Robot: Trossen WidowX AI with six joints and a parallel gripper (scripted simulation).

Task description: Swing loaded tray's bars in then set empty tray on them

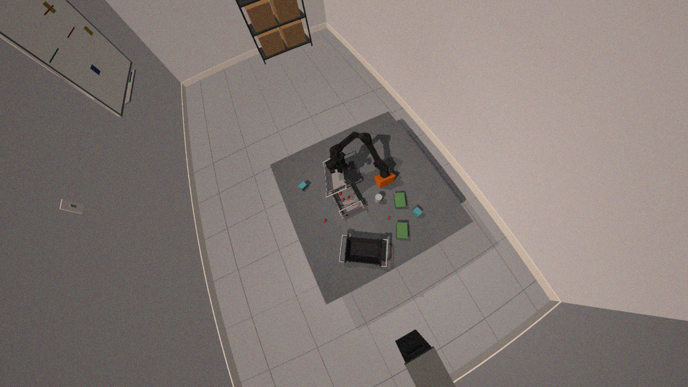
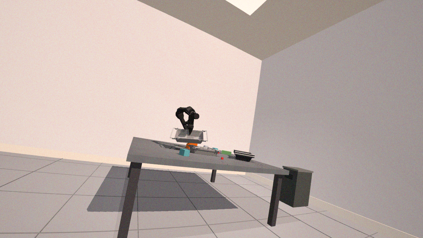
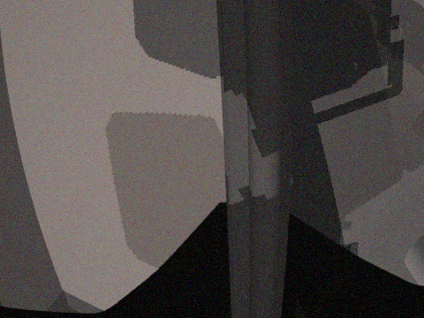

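Right now my gripper tip is 70 mm short of the grey tray and 30 mm to the left of it.
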